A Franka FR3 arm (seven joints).
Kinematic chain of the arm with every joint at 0, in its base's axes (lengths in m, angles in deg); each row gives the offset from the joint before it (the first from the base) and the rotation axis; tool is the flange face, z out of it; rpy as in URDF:
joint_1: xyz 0 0 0.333 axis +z
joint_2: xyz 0 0 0 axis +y
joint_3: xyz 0 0 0.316 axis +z
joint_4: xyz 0.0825 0 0 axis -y
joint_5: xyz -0.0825 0 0.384 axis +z
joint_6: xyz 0 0 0 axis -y
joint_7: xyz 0.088 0 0 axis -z
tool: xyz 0 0 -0.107 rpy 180 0 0
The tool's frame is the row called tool.
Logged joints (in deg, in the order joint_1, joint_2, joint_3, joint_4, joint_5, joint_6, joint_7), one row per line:
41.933, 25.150, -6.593, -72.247, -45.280, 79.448, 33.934
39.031, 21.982, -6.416, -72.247, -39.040, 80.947, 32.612
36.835, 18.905, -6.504, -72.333, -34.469, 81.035, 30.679
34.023, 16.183, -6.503, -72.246, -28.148, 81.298, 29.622
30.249, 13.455, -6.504, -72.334, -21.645, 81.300, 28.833
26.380, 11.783, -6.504, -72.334, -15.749, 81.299, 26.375
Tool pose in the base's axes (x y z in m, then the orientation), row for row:
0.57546, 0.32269, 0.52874, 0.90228, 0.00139, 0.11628, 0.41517
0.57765, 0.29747, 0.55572, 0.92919, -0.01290, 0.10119, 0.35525
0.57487, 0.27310, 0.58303, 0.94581, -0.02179, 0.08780, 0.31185
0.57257, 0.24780, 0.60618, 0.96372, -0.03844, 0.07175, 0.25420
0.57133, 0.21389, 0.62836, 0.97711, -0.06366, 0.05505, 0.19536
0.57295, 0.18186, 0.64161, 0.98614, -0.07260, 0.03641, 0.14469
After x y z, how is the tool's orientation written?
As a quaternion, x y z w.
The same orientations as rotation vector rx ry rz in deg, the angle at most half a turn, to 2 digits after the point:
129.87, 0.20, 16.74
137.56, -1.91, 14.98
143.01, -3.29, 13.28
150.01, -5.98, 11.17
156.89, -10.22, 8.84
162.81, -11.99, 6.01

